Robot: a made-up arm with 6 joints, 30 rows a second.
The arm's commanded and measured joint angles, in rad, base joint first. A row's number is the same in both.
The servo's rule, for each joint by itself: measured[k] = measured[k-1] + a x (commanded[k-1-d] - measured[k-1]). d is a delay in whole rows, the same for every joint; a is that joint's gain. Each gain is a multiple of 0.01, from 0.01 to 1. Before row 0 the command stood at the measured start. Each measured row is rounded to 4 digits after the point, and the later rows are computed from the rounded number. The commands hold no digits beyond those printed.
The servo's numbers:
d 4
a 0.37 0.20 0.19 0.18 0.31 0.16
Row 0, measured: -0.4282, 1.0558, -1.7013, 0.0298, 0.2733, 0.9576
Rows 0 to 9, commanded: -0.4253, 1.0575, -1.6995, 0.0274, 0.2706, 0.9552; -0.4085, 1.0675, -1.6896, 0.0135, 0.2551, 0.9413; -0.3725, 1.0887, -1.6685, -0.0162, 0.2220, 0.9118; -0.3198, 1.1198, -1.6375, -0.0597, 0.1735, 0.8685; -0.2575, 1.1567, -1.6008, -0.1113, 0.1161, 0.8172; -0.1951, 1.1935, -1.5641, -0.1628, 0.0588, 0.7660; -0.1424, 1.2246, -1.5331, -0.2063, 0.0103, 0.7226; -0.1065, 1.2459, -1.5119, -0.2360, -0.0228, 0.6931; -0.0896, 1.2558, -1.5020, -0.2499, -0.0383, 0.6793; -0.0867, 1.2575, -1.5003, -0.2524, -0.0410, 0.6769
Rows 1 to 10, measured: -0.4282, 1.0558, -1.7013, 0.0298, 0.2733, 0.9576; -0.4282, 1.0558, -1.7013, 0.0298, 0.2733, 0.9576; -0.4282, 1.0558, -1.7013, 0.0298, 0.2733, 0.9576; -0.4282, 1.0558, -1.7013, 0.0298, 0.2733, 0.9576; -0.4271, 1.0561, -1.7010, 0.0294, 0.2725, 0.9572; -0.4202, 1.0584, -1.6988, 0.0265, 0.2671, 0.9547; -0.4026, 1.0645, -1.6930, 0.0188, 0.2531, 0.9478; -0.3720, 1.0756, -1.6825, 0.0047, 0.2284, 0.9351; -0.3296, 1.0918, -1.6670, -0.0162, 0.1936, 0.9162; -0.2798, 1.1121, -1.6474, -0.0426, 0.1518, 0.8922
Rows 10 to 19, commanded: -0.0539, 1.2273, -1.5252, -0.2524, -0.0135, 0.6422; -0.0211, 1.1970, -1.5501, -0.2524, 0.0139, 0.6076; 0.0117, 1.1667, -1.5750, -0.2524, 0.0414, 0.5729; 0.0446, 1.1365, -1.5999, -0.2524, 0.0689, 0.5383; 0.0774, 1.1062, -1.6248, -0.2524, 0.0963, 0.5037; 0.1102, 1.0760, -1.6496, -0.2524, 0.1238, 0.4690; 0.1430, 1.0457, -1.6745, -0.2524, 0.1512, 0.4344; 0.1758, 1.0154, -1.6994, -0.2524, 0.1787, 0.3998; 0.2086, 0.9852, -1.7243, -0.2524, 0.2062, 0.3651; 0.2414, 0.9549, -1.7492, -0.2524, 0.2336, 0.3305
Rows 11 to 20, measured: -0.2290, 1.1346, -1.6257, -0.0721, 0.1079, 0.8651; -0.1837, 1.1569, -1.6041, -0.1016, 0.0674, 0.8376; -0.1489, 1.1767, -1.5847, -0.1283, 0.0346, 0.8123; -0.1259, 1.1929, -1.5687, -0.1506, 0.0112, 0.7906; -0.0993, 1.1998, -1.5604, -0.1689, 0.0035, 0.7669; -0.0704, 1.1992, -1.5584, -0.1839, 0.0067, 0.7414; -0.0400, 1.1927, -1.5616, -0.1962, 0.0175, 0.7144; -0.0087, 1.1815, -1.5689, -0.2063, 0.0334, 0.6862; 0.0232, 1.1664, -1.5795, -0.2146, 0.0529, 0.6570; 0.0554, 1.1483, -1.5928, -0.2214, 0.0749, 0.6269
